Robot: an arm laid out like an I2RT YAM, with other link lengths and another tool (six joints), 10 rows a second.
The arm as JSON. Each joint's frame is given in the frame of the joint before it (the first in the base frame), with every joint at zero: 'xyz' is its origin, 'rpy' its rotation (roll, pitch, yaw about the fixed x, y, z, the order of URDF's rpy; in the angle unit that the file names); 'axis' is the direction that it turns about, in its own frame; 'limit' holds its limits. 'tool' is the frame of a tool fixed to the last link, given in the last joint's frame.
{
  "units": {
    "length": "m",
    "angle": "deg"
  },
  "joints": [
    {
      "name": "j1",
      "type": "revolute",
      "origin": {
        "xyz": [
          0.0,
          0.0,
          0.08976
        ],
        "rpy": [
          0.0,
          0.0,
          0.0
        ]
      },
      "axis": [
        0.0,
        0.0,
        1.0
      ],
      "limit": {
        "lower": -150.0,
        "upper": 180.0
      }
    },
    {
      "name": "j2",
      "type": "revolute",
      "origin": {
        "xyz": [
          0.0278,
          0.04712,
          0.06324
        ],
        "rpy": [
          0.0,
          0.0,
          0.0
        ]
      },
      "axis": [
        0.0,
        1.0,
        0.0
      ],
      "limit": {
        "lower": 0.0,
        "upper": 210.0
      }
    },
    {
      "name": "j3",
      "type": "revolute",
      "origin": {
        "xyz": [
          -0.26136,
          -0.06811,
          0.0
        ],
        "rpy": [
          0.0,
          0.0,
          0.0
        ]
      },
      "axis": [
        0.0,
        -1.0,
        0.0
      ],
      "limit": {
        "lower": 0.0,
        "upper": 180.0
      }
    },
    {
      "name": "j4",
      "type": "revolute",
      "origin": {
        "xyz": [
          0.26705,
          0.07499,
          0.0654
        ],
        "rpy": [
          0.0,
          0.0,
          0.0
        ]
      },
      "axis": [
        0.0,
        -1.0,
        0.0
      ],
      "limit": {
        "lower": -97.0,
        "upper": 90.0
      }
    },
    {
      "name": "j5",
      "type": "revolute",
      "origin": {
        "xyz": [
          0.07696,
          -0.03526,
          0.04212
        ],
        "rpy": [
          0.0,
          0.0,
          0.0
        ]
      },
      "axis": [
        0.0,
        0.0,
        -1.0
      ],
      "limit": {
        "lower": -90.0,
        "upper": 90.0
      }
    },
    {
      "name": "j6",
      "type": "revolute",
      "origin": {
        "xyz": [
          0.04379,
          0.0,
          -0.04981
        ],
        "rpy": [
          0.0,
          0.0,
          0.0
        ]
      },
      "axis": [
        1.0,
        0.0,
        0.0
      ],
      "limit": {
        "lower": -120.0,
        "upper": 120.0
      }
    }
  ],
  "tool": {
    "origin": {
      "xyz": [
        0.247,
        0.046,
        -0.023
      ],
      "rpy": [
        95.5,
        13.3,
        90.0
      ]
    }
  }
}
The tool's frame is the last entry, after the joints.
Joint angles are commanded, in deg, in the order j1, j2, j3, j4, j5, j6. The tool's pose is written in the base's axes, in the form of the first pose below.
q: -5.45 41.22 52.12 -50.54 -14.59 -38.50
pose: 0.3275, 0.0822, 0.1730, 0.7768, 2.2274, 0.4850
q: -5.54 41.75 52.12 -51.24 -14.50 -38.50
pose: 0.3246, 0.0816, 0.1673, 0.7890, 2.2458, 0.4787
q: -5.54 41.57 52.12 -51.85 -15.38 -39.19
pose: 0.3208, 0.0857, 0.1665, 0.7706, 2.2590, 0.4885
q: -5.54 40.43 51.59 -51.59 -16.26 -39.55
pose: 0.3195, 0.0897, 0.1695, 0.7485, 2.2501, 0.5052
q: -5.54 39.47 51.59 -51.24 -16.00 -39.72
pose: 0.3210, 0.0882, 0.1753, 0.7372, 2.2287, 0.5020
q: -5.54 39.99 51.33 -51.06 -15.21 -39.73
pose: 0.3220, 0.0843, 0.1704, 0.7490, 2.2349, 0.4848
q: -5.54 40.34 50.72 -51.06 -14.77 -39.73
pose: 0.3208, 0.0823, 0.1631, 0.7605, 2.2482, 0.4734
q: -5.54 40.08 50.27 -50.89 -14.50 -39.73
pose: 0.3205, 0.0810, 0.1610, 0.7631, 2.2473, 0.4680
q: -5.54 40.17 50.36 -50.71 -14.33 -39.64
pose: 0.3218, 0.0801, 0.1619, 0.7651, 2.2434, 0.4660
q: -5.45 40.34 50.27 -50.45 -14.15 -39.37
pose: 0.3228, 0.0799, 0.1612, 0.7704, 2.2424, 0.4657
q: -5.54 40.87 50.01 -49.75 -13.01 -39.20
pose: 0.3264, 0.0736, 0.1582, 0.7864, 2.2371, 0.4438
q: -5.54 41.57 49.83 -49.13 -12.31 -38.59
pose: 0.3295, 0.0704, 0.1552, 0.8068, 2.2356, 0.4347
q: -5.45 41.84 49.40 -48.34 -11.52 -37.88
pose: 0.3325, 0.0673, 0.1529, 0.8255, 2.2281, 0.4267
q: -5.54 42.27 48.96 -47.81 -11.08 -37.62
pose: 0.3340, 0.0647, 0.1487, 0.8387, 2.2294, 0.4183
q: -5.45 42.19 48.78 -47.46 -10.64 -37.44
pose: 0.3353, 0.0630, 0.1487, 0.8425, 2.2231, 0.4130
